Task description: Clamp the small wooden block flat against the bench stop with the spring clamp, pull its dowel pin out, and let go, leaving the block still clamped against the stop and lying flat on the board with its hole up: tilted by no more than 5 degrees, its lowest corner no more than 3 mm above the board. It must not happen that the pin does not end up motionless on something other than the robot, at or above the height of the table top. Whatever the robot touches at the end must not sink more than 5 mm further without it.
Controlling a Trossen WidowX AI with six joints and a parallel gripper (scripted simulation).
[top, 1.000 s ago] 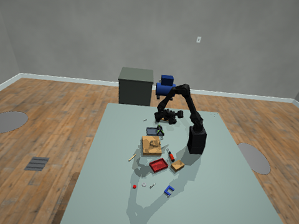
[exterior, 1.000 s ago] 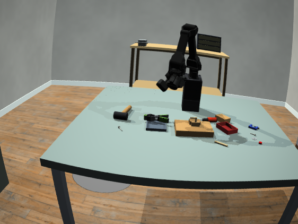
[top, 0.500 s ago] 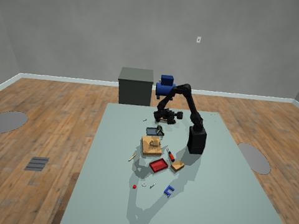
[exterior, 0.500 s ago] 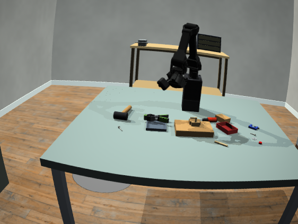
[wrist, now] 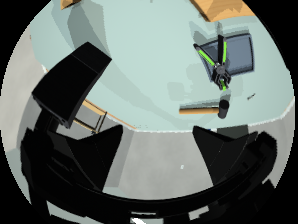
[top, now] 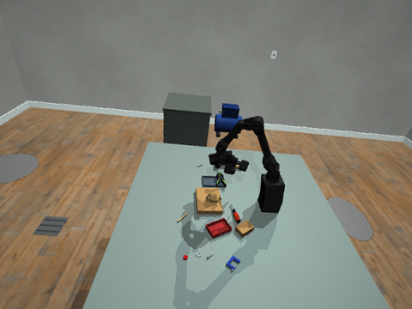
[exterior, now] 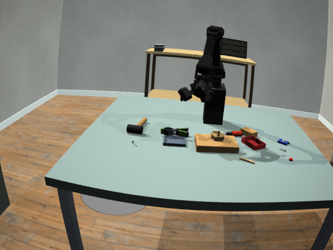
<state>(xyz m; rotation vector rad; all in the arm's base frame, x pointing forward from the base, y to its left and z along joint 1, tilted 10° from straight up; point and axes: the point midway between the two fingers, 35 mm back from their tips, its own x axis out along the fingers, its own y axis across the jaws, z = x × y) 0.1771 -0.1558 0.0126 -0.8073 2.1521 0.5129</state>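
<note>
My gripper is now 18 cm short of the dowel pin, 14 cm above it and 13 cm to the right of it. Also, from my hand: small screw (25 cm to the right, 20 cm ahead, 19 cm below); wooden board (18 cm below, 18 cm ahead, 13 cm to the left); dark tray (19 cm below, 12 cm ahead, 7 cm to the right).
</note>
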